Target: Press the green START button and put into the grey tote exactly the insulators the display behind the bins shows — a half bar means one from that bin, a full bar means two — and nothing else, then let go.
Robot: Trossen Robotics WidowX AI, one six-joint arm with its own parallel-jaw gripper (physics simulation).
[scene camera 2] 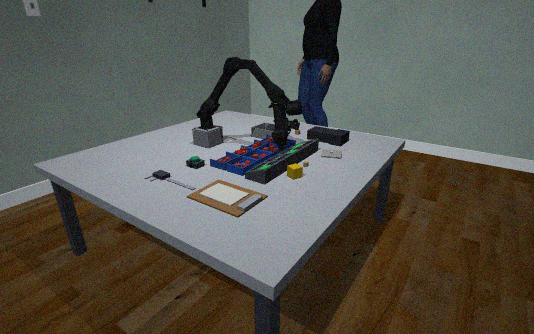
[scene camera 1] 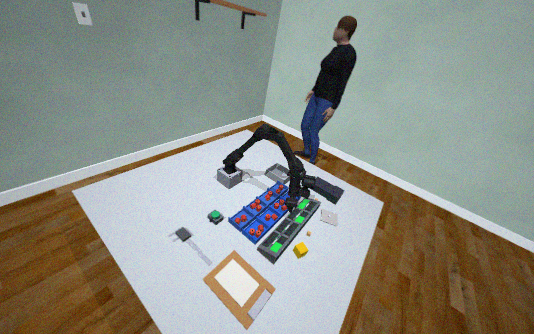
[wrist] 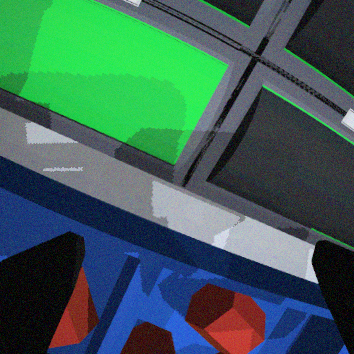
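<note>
My gripper (scene camera 1: pixel 291 205) (scene camera 2: pixel 281 144) (wrist: pixel 201 248) is open and empty, low over the far end of the blue bins (scene camera 1: pixel 248 236) (scene camera 2: pixel 235 169) (wrist: pixel 30 215), beside the display. Red insulators (scene camera 1: pixel 256 231) (scene camera 2: pixel 242 150) (wrist: pixel 235 320) lie in the bins; in the wrist view one is partly behind the left finger and others lie between and below the fingertips. The dark display (scene camera 1: pixel 267 254) (scene camera 2: pixel 256 175) shows several cells, with green lit ones at its far end, middle and near end. The green button (scene camera 1: pixel 215 214) (scene camera 2: pixel 195 159) is left of the bins. The grey tote (scene camera 1: pixel 271 178) (scene camera 2: pixel 260 134) stands behind them; its contents are unclear.
A black box (scene camera 1: pixel 327 191) (scene camera 2: pixel 327 135) and a pale plate (scene camera 1: pixel 329 217) (scene camera 2: pixel 331 154) lie right of the display, with a yellow cube (scene camera 1: pixel 300 250) (scene camera 2: pixel 295 171) nearer. A clipboard (scene camera 1: pixel 215 282) (scene camera 2: pixel 215 206) and a dark-headed tool (scene camera 1: pixel 183 233) (scene camera 2: pixel 161 174) lie in front. A person (scene camera 1: pixel 337 75) (scene camera 2: pixel 320 40) stands behind the table.
</note>
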